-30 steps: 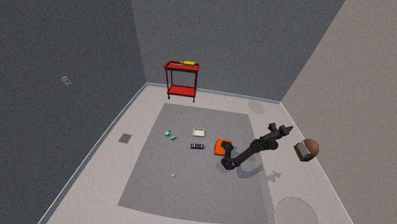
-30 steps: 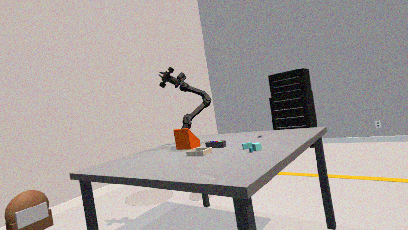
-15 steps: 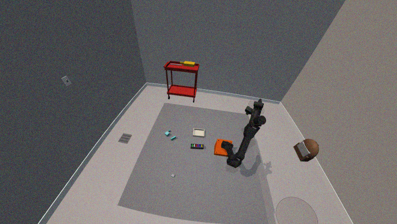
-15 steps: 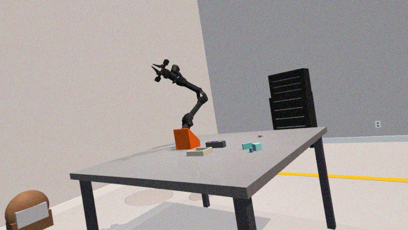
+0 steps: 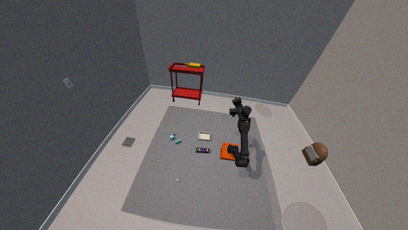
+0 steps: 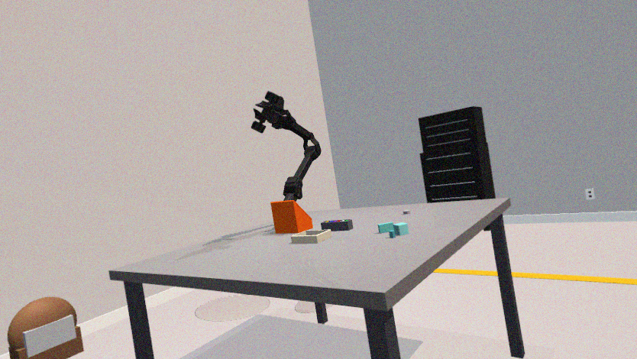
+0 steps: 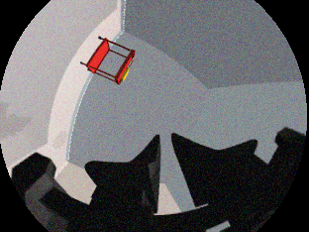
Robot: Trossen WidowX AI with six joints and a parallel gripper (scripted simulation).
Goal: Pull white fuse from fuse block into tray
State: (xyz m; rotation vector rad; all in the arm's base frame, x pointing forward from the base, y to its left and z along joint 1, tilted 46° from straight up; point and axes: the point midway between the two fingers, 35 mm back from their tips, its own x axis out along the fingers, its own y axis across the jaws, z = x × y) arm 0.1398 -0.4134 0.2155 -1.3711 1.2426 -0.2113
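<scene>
My gripper tip is 570 mm above the white fuse, 220 mm to the right of it and 200 mm short of it. Round my gripper tip: shallow beige tray 590 mm below, 200 mm ahead, 30 mm to the left.
</scene>
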